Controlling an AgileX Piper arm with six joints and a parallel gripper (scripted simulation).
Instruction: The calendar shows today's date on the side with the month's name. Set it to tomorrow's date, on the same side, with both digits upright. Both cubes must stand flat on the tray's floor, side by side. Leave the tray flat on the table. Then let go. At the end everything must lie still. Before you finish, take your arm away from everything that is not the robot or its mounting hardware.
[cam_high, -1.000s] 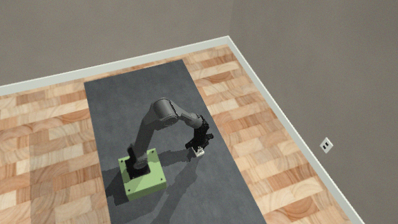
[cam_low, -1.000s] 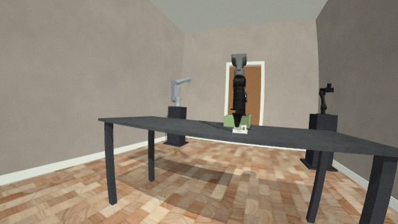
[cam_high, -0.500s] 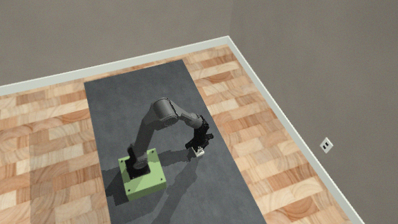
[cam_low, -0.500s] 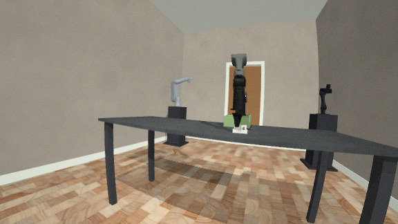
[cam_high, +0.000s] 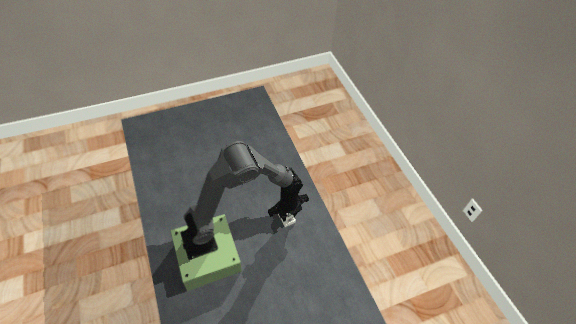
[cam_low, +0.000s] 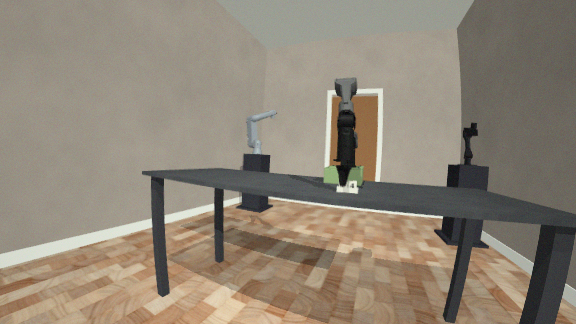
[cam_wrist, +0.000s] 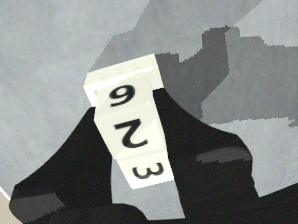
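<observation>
Now: hand right at the white digit cube. Round my hand: calendar tray: 20 mm to the left, 20 mm below.
</observation>
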